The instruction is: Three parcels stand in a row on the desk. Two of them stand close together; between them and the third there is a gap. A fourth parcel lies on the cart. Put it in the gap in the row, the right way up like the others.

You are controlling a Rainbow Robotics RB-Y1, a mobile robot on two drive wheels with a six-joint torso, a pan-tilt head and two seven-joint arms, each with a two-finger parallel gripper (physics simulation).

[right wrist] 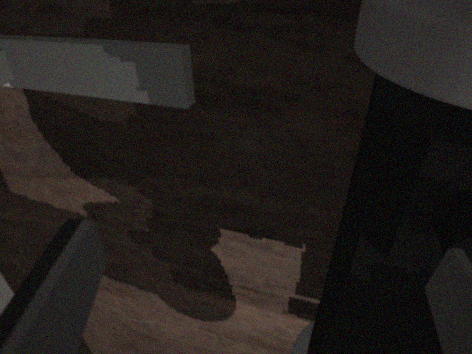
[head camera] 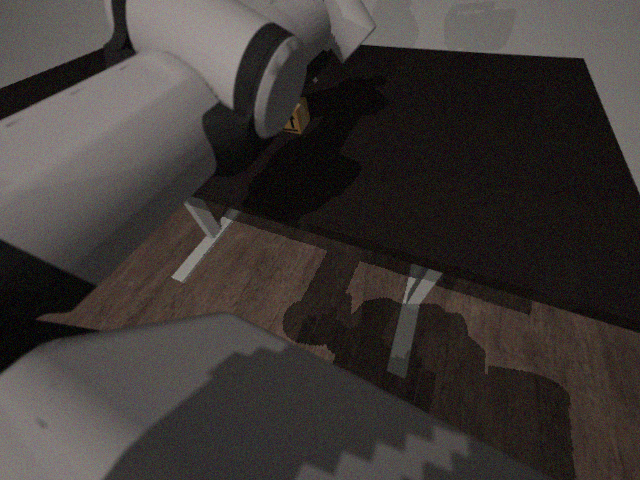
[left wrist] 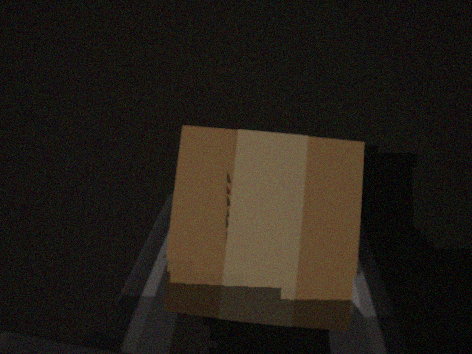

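My left gripper is shut on a brown parcel. A face with a pale tape strip is turned to the left wrist camera, over a dark surface. My arm hides this gripper in the head view. Another parcel, orange-brown with a dark arrow mark pointing up, stands on the dark desk in the head view, partly hidden by my arm. The other parcels of the row and the cart cannot be made out. My right gripper is open and empty, above the floor in the right wrist view.
The desk's near edge crosses the head view, with pale desk legs below it on the wooden floor. A grey wall stands behind the desk. Shadows of the robot fall on desk and floor.
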